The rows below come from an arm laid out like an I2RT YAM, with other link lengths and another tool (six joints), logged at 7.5 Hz.
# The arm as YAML. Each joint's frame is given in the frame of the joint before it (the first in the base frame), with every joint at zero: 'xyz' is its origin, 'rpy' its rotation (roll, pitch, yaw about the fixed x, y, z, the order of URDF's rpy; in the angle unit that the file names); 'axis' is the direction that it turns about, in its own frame. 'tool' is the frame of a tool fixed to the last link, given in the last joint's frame.
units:
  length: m
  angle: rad
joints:
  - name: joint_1
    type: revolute
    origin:
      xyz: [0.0, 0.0, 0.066]
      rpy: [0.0, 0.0, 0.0]
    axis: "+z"
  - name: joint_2
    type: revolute
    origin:
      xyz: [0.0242, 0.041, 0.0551]
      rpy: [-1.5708, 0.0, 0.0]
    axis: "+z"
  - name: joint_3
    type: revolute
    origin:
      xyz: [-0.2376, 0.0, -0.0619]
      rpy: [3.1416, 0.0, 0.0]
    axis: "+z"
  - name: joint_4
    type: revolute
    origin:
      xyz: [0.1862, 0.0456, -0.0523]
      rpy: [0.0, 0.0, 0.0]
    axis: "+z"
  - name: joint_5
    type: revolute
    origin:
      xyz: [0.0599, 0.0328, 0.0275]
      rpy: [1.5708, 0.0, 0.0]
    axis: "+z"
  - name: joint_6
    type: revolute
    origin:
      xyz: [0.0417, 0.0, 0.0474]
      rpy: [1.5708, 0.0, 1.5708]
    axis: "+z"
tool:
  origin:
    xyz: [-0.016, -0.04, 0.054]
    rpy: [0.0, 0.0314, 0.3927]
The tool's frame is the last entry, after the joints.
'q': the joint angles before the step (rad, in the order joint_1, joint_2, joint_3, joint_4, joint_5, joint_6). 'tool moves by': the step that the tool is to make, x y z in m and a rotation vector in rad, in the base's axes. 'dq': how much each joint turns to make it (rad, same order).
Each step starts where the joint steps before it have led.
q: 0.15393, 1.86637, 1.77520, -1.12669, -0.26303, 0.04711
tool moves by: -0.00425, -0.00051, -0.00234, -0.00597, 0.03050, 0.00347
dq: 0.00000, 0.00002, 0.00005, -0.03207, 0.00001, -0.00382
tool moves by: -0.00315, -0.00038, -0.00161, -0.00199, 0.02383, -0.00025
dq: 0.00001, -0.00003, -0.00008, -0.02360, -0.00153, 0.00079
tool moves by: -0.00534, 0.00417, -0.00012, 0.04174, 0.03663, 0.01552
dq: 0.00190, 0.00000, -0.00036, -0.02940, -0.04883, -0.00002
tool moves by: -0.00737, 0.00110, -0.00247, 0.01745, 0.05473, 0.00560
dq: -0.00002, 0.00002, -0.00266, -0.04844, -0.02633, 0.00075
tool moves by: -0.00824, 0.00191, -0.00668, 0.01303, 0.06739, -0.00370
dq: 0.00573, -0.00001, -0.02291, -0.03661, -0.02135, 0.01451
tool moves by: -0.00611, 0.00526, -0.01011, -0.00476, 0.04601, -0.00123
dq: 0.02175, 0.00000, -0.04235, 0.00496, -0.00001, 0.02479
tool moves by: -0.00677, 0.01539, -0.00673, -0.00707, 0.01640, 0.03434
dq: 0.05416, 0.00000, -0.03012, 0.01983, 0.00573, 0.02059
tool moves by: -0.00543, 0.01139, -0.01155, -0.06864, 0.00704, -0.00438
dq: 0.06487, -0.00001, -0.04043, 0.03584, 0.07133, 0.06526
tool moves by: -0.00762, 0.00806, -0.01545, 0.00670, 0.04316, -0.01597
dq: 0.03318, 0.00003, -0.07511, 0.05149, -0.01526, 0.05301
